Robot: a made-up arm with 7 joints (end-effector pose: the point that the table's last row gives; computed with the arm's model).
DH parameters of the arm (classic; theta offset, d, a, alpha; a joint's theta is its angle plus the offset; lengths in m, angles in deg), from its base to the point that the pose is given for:
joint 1: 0 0.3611 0 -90
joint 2: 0 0 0 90
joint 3: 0 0.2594 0.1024 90
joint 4: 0 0 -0.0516 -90
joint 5: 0 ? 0 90
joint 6: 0 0 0.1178 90
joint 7: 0 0 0 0
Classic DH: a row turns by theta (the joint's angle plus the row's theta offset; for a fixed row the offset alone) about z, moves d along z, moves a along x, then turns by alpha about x.
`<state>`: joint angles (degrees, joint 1 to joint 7).
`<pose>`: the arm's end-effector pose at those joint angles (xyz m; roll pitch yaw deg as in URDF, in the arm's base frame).
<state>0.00 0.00 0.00 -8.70 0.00 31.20 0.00</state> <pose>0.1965 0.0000 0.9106 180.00 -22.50 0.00</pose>
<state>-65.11 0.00 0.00 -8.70 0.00 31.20 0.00</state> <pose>0.0827 -0.1783 0.9106 180.00 -22.50 -65.11</pose>
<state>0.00 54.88 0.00 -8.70 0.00 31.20 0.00</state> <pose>0.5625 0.0000 0.5165 180.00 32.38 0.00</pose>
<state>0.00 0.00 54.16 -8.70 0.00 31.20 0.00</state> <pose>0.1151 0.1593 0.9106 180.00 -22.50 54.16</pose>
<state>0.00 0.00 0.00 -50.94 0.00 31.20 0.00</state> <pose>0.3671 0.0000 0.7720 180.00 19.74 0.00</pose>
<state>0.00 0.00 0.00 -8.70 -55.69 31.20 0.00</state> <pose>0.1531 -0.0832 0.9173 172.01 -26.05 -51.85</pose>
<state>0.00 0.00 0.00 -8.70 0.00 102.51 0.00</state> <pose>0.0799 0.0000 0.9831 0.00 -86.19 180.00</pose>
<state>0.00 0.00 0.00 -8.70 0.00 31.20 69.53</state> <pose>0.1965 0.0000 0.9106 -158.79 -7.69 -70.97</pose>
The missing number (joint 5, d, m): 0.24
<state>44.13 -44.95 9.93 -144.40 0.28 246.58 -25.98</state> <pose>-0.0075 0.0547 0.6897 22.51 -26.03 -162.12</pose>
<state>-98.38 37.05 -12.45 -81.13 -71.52 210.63 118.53</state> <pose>-0.0294 -0.4482 0.4865 -113.04 -36.40 -156.17</pose>
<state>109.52 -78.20 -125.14 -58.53 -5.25 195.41 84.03</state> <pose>0.3290 -0.4342 0.3639 -107.34 43.29 -136.59</pose>
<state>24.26 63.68 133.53 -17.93 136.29 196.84 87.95</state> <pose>0.2534 0.3275 0.6282 30.42 -50.37 -156.63</pose>
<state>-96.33 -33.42 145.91 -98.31 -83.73 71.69 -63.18</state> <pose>0.3336 0.4054 0.3772 -9.52 66.57 -66.07</pose>
